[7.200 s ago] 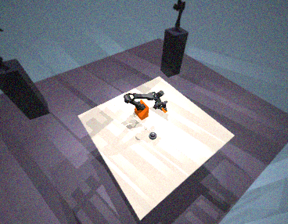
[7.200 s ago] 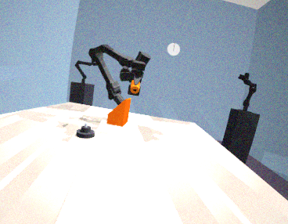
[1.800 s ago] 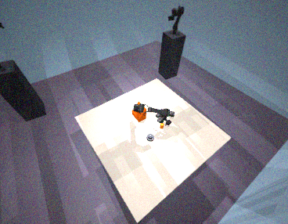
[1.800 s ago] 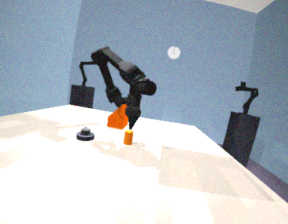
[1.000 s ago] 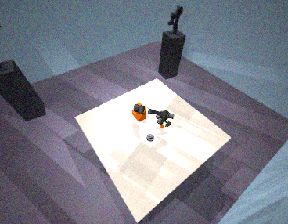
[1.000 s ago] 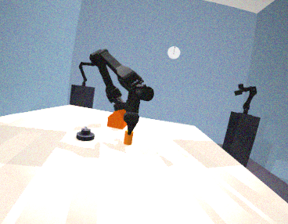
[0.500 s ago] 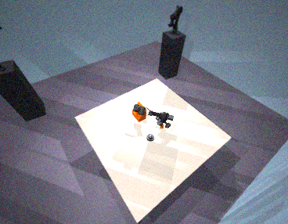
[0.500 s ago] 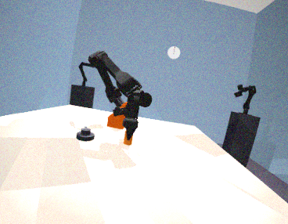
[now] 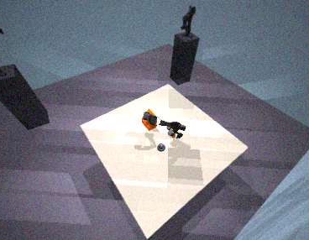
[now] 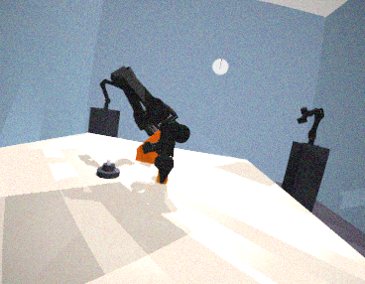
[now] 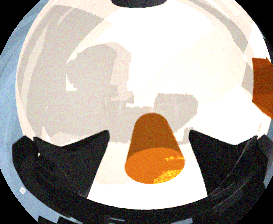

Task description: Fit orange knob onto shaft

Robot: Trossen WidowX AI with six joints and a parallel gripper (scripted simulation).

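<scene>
The dark round pedestal is 190 mm to the right of my gripper tip, 60 mm ahead of it and 20 mm above it. From my gripper tip the other things lie so: orange knob: 30 mm above.
</scene>
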